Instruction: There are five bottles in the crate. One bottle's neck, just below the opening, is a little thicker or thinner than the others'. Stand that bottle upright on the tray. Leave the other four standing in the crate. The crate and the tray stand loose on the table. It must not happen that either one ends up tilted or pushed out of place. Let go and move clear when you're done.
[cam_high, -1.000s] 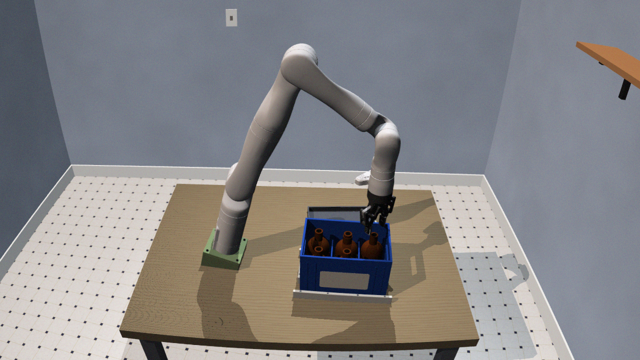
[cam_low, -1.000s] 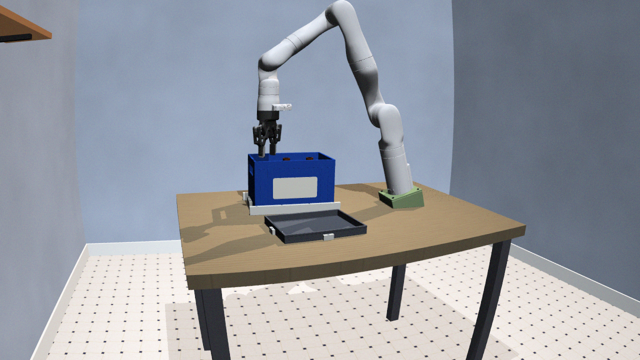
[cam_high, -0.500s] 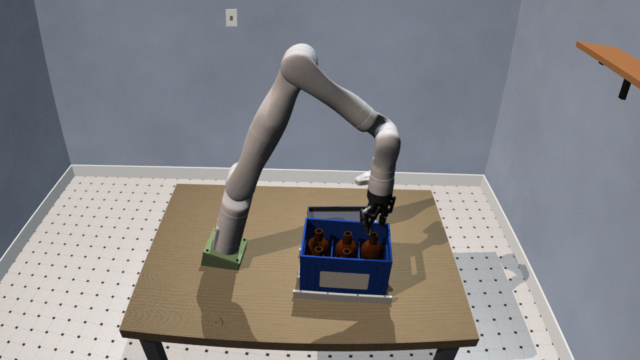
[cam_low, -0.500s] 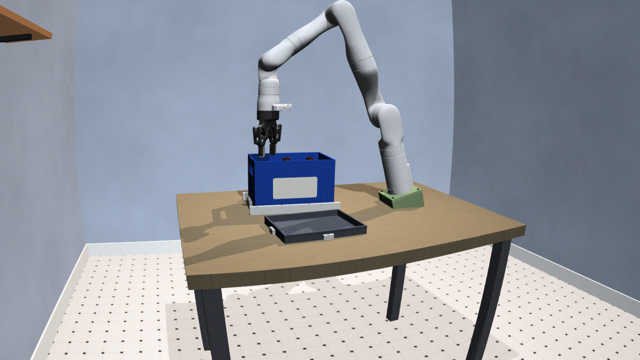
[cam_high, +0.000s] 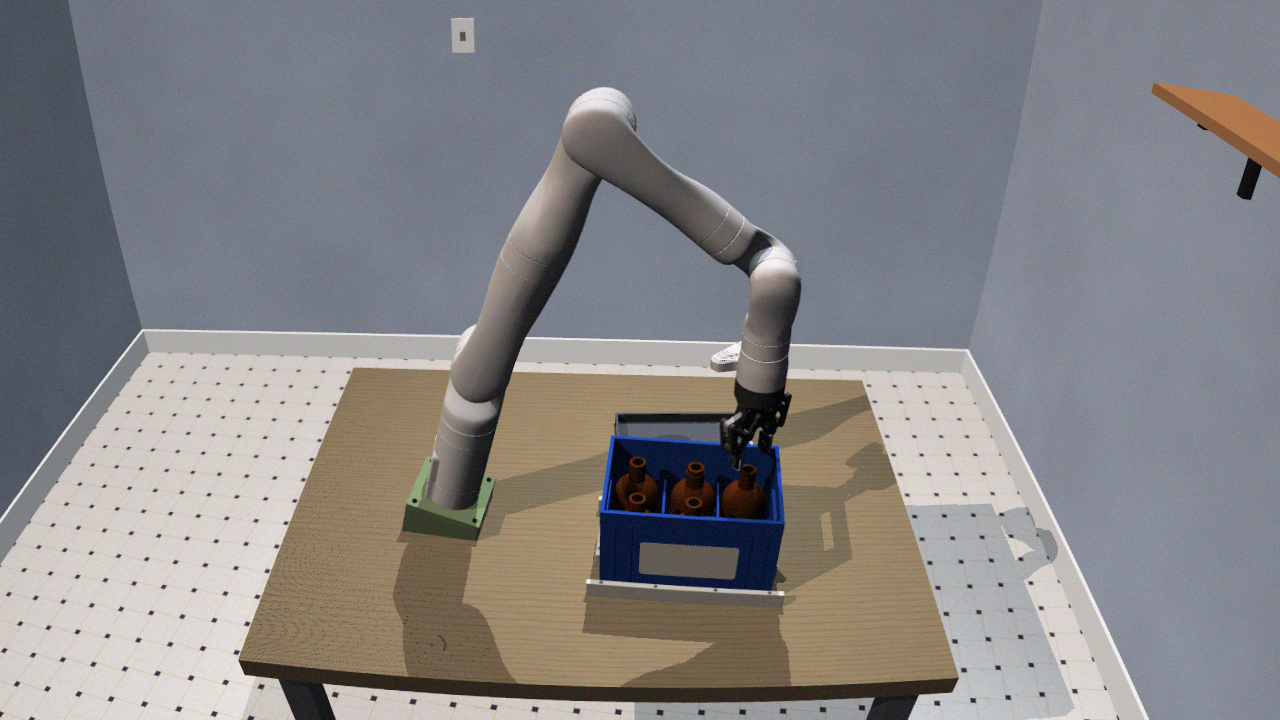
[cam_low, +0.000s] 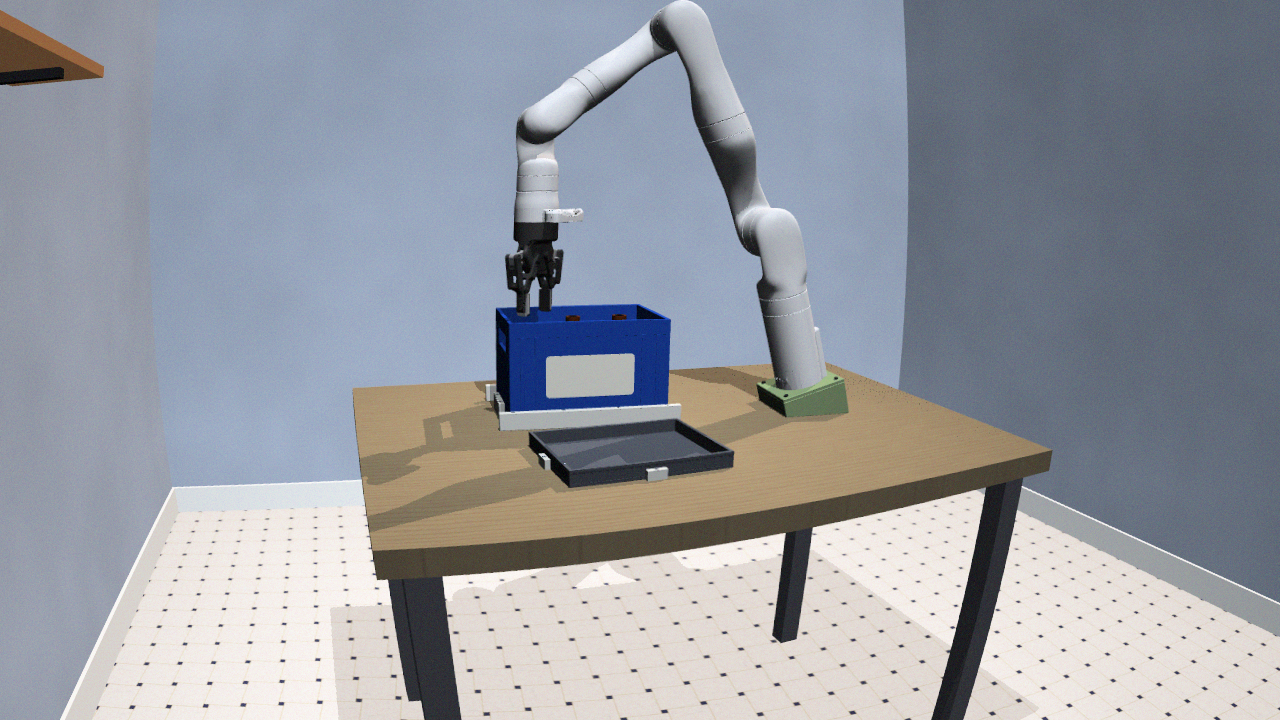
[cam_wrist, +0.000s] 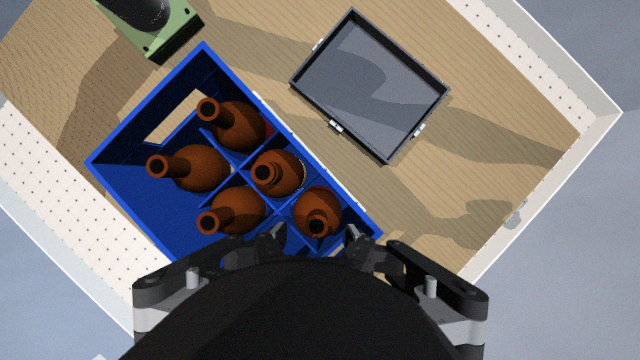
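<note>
Now: the blue crate 9 cm behind my hand, 3 cm to the right of it and 11 cm below it. Round my hand: dark grey tray: 6 cm behind, 24 cm to the left, 18 cm below.
</note>
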